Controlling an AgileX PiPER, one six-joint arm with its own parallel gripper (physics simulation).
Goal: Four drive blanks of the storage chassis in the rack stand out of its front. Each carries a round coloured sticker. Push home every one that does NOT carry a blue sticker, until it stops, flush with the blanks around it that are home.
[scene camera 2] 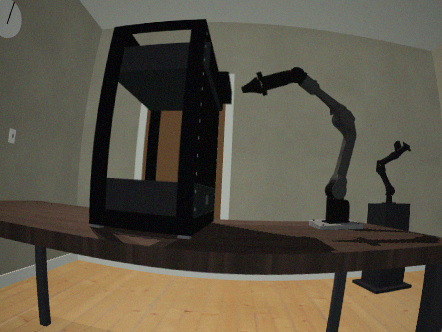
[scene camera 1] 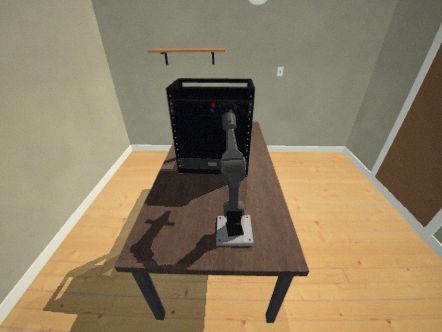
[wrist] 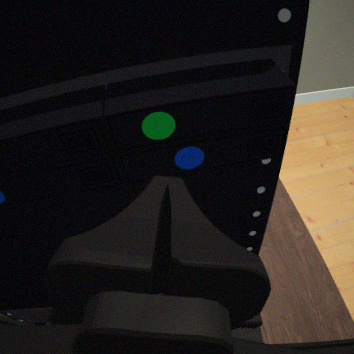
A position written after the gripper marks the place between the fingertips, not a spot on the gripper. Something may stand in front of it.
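Visible: a drive blank [wrist: 166,107] and the gripper [wrist: 165,194].
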